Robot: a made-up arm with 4 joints.
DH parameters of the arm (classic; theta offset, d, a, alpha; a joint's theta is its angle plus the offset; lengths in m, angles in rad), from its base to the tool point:
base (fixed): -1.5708 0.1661 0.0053 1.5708
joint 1: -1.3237 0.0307 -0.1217 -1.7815
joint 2: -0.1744 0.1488 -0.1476 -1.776
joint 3: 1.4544 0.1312 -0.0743 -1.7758
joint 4: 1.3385 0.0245 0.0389 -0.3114
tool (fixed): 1.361 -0.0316 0 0
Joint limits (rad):
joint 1: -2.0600..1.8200
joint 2: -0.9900..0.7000
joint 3: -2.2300..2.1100
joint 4: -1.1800..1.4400
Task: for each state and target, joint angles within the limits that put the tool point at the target. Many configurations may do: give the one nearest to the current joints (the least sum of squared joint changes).
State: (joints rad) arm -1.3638 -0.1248 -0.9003 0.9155
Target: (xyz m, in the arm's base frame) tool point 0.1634 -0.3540 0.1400
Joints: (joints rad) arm -1.4498 -0.0544 -0.9203 1.0863
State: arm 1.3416 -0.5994 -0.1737 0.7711
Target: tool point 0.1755 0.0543 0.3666
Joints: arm 1.0026 -0.6865 0.2323 0.7488
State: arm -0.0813 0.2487 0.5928 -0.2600
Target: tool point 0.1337 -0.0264 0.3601
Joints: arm 0.2692 -0.3319 1.1031 -0.1444
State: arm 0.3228 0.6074 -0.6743 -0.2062
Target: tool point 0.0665 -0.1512 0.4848
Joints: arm -0.2161 0.4273 -0.5871 -0.1907
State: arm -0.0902 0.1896 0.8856 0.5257
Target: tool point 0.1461 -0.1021 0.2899
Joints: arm -0.0280 -0.7595 0.8605 -0.1996
